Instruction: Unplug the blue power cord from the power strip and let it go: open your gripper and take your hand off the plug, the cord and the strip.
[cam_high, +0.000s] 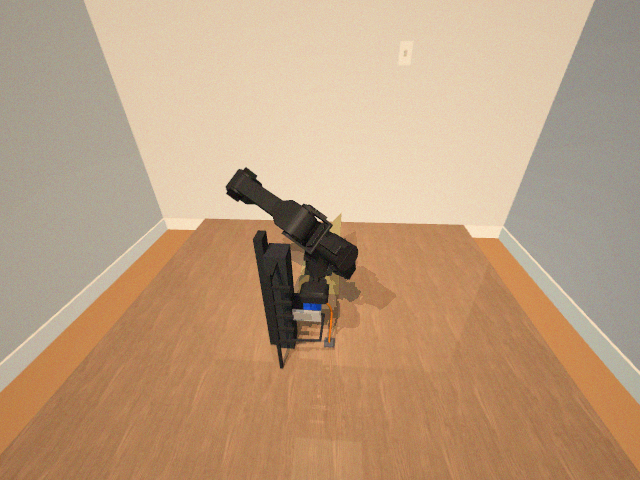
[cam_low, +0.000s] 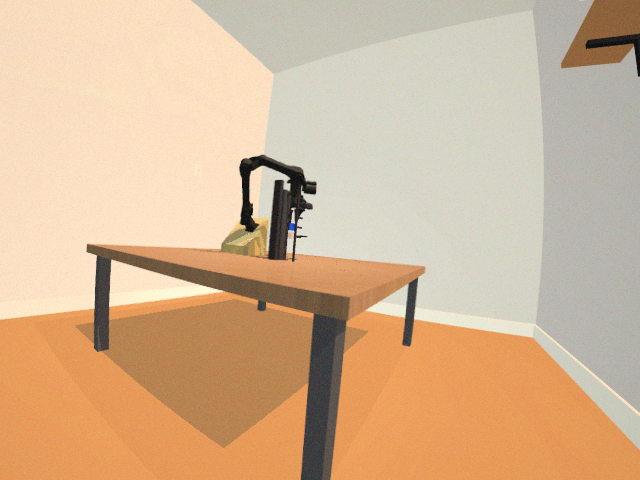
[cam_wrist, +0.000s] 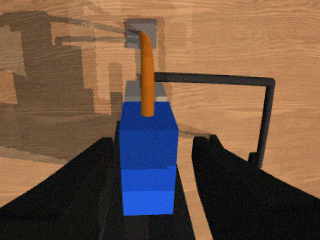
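The blue plug lies 3 cm to the right of my gripper tip and 1 cm below it. Also, from my gripper tip: black power strip: 11 cm to the right, 2 cm below.
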